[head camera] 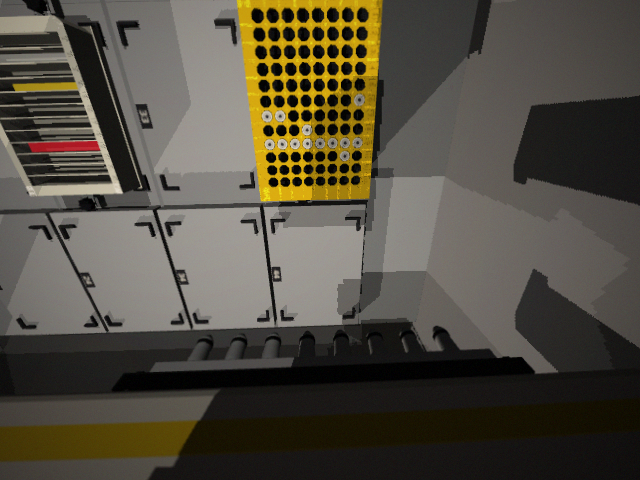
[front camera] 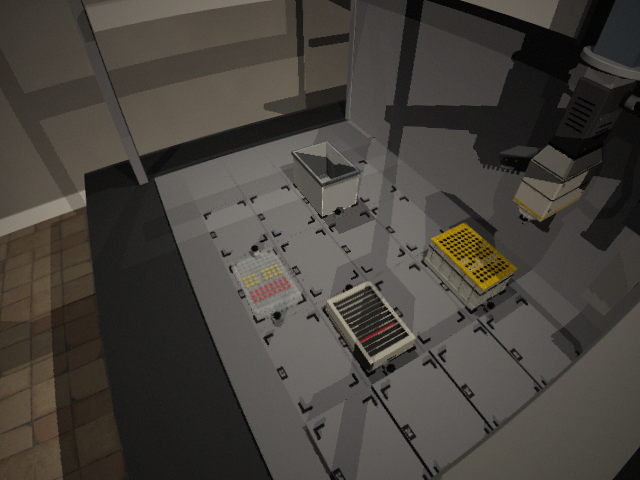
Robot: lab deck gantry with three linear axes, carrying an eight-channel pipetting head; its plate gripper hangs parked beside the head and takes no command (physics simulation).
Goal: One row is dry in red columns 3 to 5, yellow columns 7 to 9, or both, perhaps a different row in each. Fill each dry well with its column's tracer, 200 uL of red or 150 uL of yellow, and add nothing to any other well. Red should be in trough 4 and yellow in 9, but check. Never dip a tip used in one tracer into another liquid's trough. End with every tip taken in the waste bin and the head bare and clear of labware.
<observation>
same spot on deck position 24: (front camera: 446, 425) = (head camera: 137, 293)
</observation>
